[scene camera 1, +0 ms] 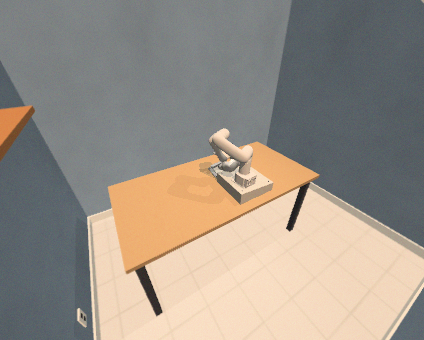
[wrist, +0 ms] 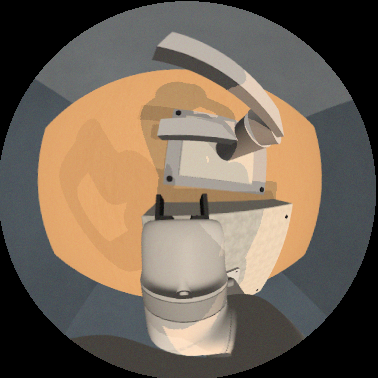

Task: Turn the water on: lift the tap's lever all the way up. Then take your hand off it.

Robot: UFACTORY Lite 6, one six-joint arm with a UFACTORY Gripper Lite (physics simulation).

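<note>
The tap stands on a pale plate with a grey rim. In the wrist view its grey lever is a long bar tilted steeply up from the top of the round body, with its free end high at the upper left. The spout points left below the lever, with a gap between them. My gripper is open and empty, its two black fingers apart in front of the plate's near edge, clear of the lever and spout. In the scene view the arm largely hides the tap, and the fingers are too small to make out.
The arm's base stands on a pale block close to the near side of the tap's plate. Both are on the orange table. A grey wall rises behind the table. Arm shadows fall on the table top.
</note>
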